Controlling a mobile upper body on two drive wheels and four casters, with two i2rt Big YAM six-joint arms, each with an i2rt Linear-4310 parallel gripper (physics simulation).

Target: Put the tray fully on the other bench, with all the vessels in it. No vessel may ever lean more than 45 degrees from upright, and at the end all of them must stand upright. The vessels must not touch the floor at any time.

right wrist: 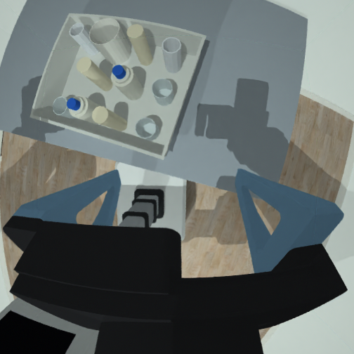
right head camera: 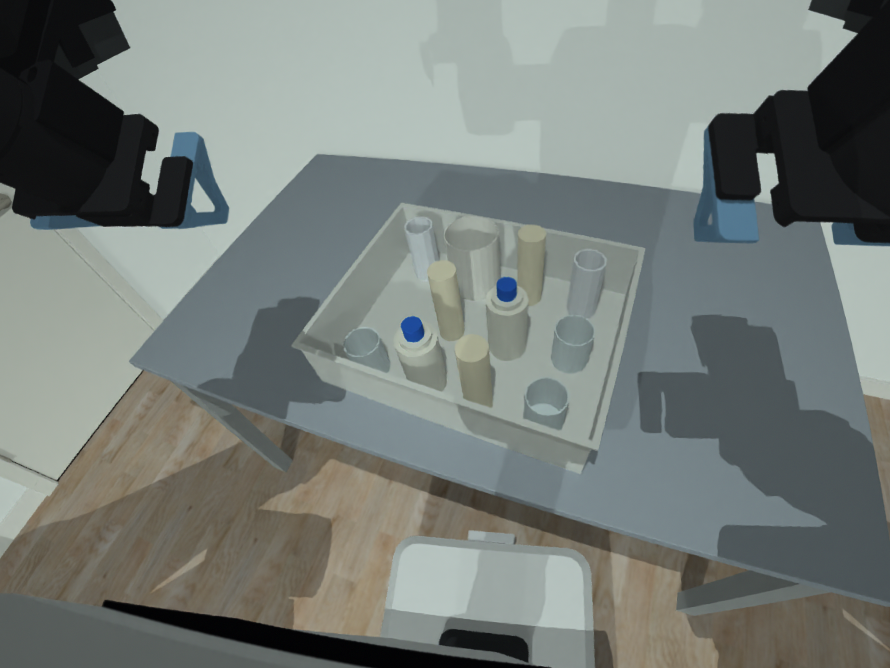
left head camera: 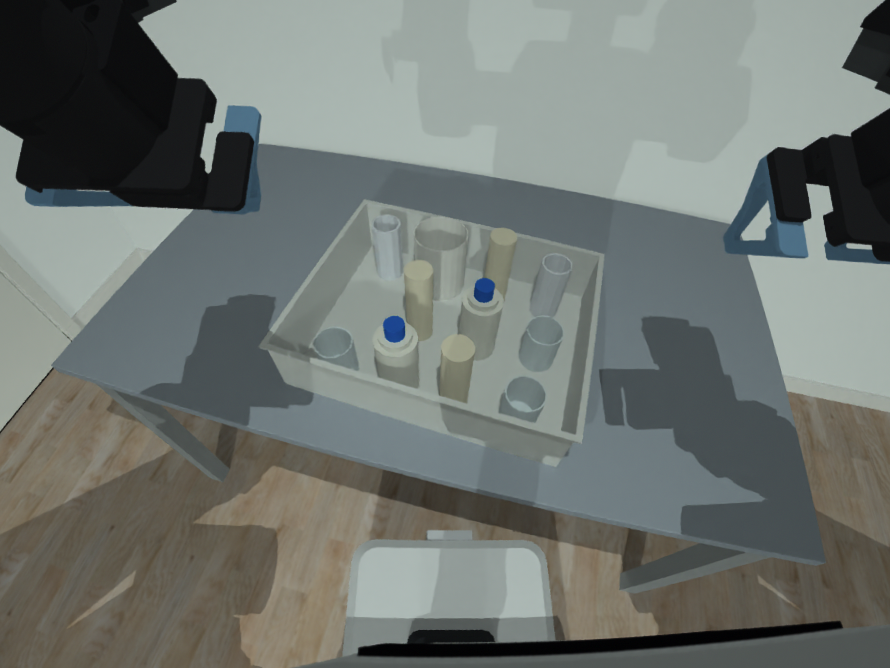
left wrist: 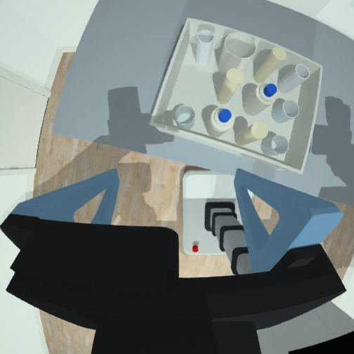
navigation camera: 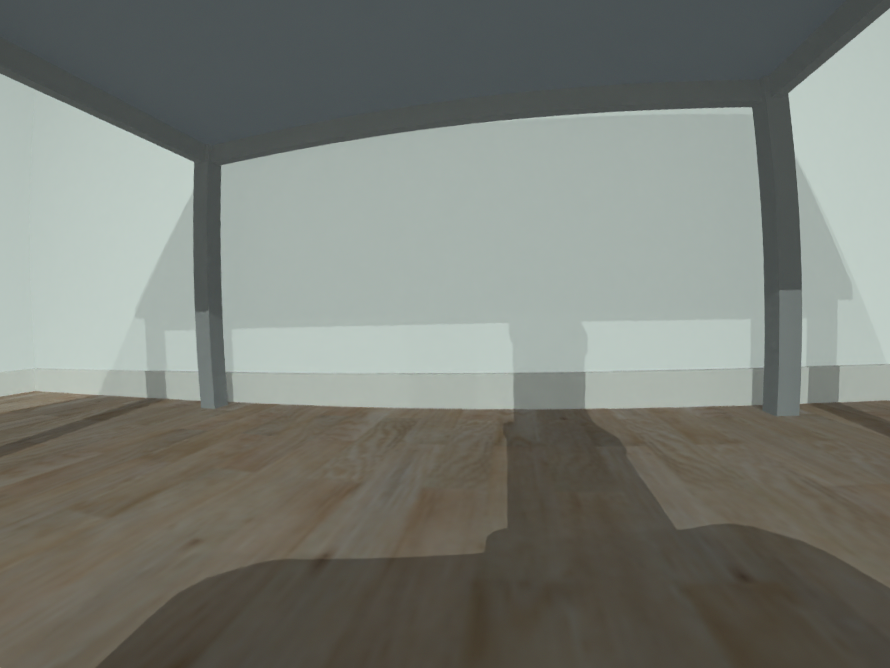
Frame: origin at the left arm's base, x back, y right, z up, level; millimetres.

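Seen in the pictures: left gripper, fingertip midpoint: [right head camera: 178, 215] [left head camera: 196, 199]; right gripper, fingertip midpoint: [right head camera: 766, 233] [left head camera: 777, 248].
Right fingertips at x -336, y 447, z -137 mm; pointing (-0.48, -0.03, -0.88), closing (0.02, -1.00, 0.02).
Note:
Offsets run from my right fingertips to a thing's top centre. Level surfaces: height alone.
The pale grey tray {dx -288, dy -246, dz -381 mm} [left head camera: 431, 413] [right head camera: 431, 408] [left wrist: 187, 90] [right wrist: 57, 70] rests on a blue-grey bench {dz -511 mm} [left head camera: 690, 287] [right head camera: 251, 266]. Several vessels stand upright in it: two blue-capped bottles {dx -264, dy -187, dz -330 mm} [left head camera: 479, 327] {dx -175, dy -337, dz -330 mm} [left head camera: 396, 359], cream cylinders {dx -298, dy -303, dz -330 mm} [left head camera: 418, 302] {dx -131, dy -236, dz -330 mm} [left head camera: 456, 370], a wide clear beaker {dx -438, dy -263, dz -362 mm} [left head camera: 439, 258], tall clear tubes {dx -474, dy -379, dz -368 mm} [left head camera: 388, 248] {dx -364, dy -34, dz -368 mm} [left head camera: 551, 284] and small clear beakers {dx -237, dy -66, dz -418 mm} [left head camera: 540, 345] {dx -103, dy -118, dz -418 mm} [left head camera: 523, 399]. My left gripper [left head camera: 143, 204] [left wrist: 176, 174] is open and empty, high at the left of the tray. My right gripper [left head camera: 815, 251] [right wrist: 177, 175] is open and empty, high at the right. Neither touches the tray. The other bench does not show.
A pale wall [left head camera: 323, 86] stands behind the bench. My white base [left head camera: 449, 575] [right head camera: 492, 578] stands on the wood floor just in front of the bench. Bench legs [navigation camera: 208, 287] [navigation camera: 780, 287] show in the navigation camera. Arm shadows fall on the bench.

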